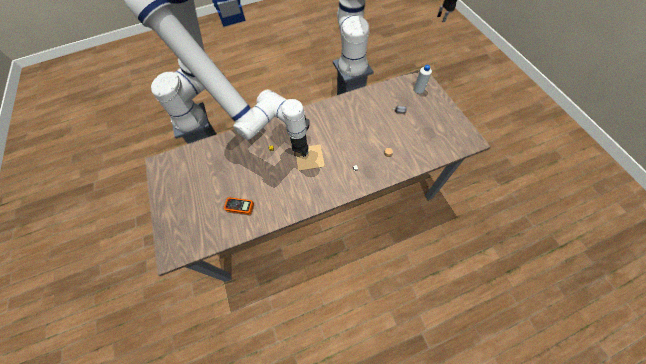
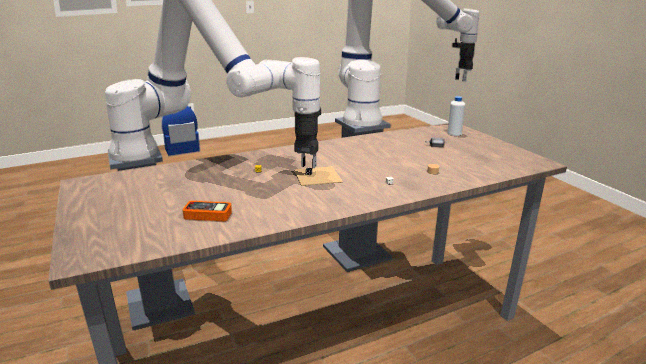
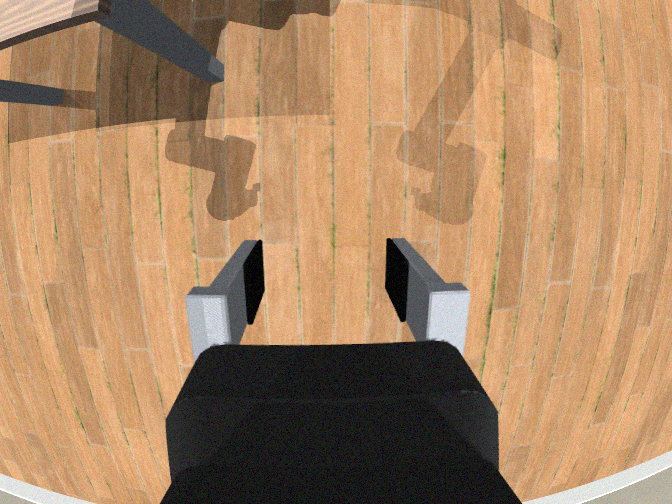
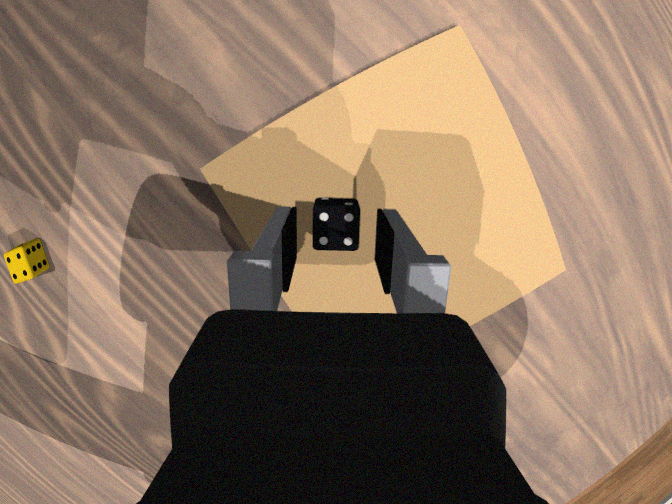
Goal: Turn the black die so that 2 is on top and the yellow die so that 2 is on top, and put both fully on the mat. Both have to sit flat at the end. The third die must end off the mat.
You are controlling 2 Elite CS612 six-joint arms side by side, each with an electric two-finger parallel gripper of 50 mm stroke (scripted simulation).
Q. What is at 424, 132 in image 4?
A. A tan mat.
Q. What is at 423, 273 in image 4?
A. My right gripper.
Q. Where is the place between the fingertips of my right gripper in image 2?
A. At 308, 166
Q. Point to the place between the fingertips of my left gripper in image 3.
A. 324, 264
